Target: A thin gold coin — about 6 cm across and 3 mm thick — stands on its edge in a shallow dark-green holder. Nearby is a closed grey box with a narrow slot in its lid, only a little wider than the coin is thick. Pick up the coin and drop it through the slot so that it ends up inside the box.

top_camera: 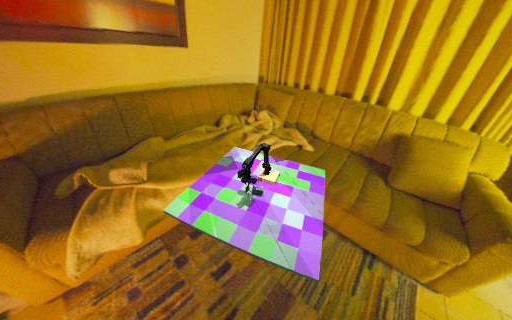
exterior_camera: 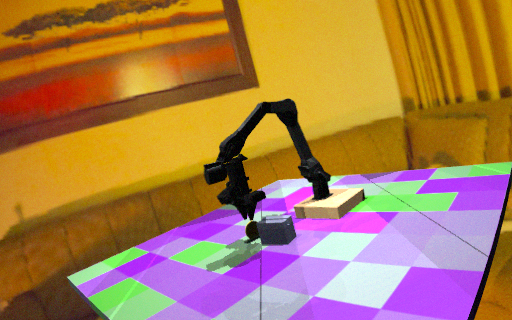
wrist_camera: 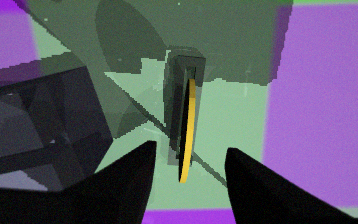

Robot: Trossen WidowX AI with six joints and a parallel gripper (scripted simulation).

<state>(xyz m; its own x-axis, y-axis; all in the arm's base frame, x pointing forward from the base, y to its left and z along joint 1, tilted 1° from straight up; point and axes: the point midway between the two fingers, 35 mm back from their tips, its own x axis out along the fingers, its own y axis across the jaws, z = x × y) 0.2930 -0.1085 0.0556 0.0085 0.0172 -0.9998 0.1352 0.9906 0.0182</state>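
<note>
My gripper tip is 10 mm past the gold coin and 40 mm above it.
</note>
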